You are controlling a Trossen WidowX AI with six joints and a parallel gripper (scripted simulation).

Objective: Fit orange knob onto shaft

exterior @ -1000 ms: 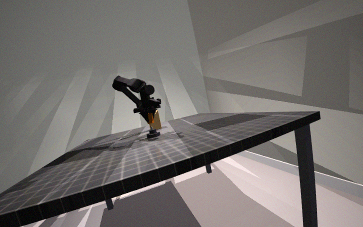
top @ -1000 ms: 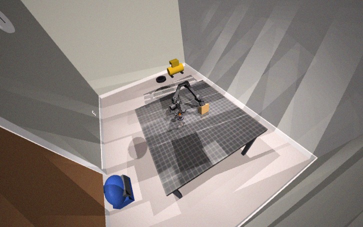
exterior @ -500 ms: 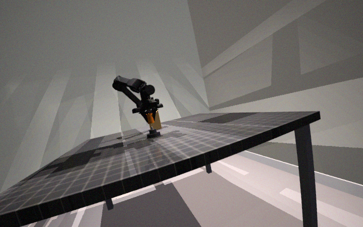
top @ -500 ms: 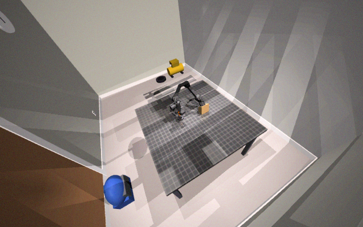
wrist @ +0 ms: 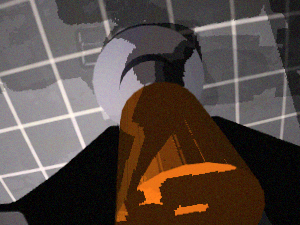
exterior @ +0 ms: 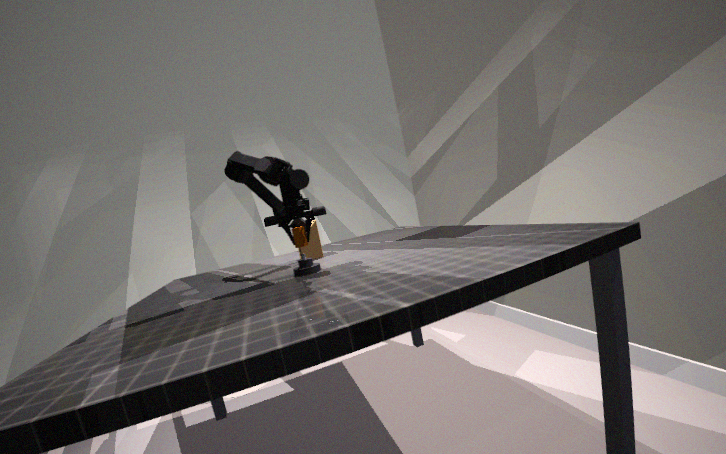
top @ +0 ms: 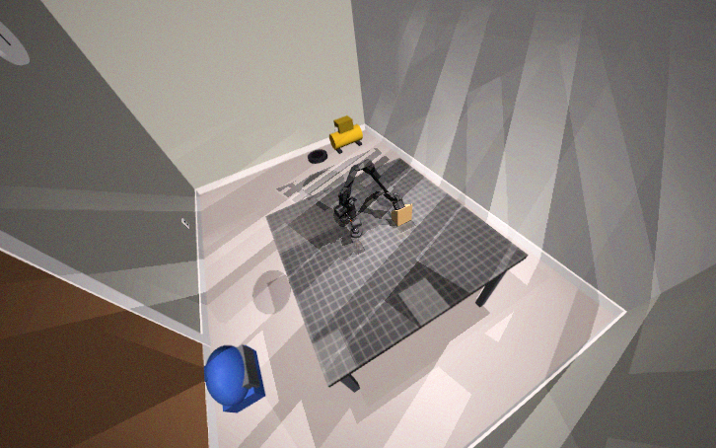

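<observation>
Right now the orange knob is 3 cm above my gripper tip. Also, from my gripper tip: round pedestal 6 cm below.
</observation>
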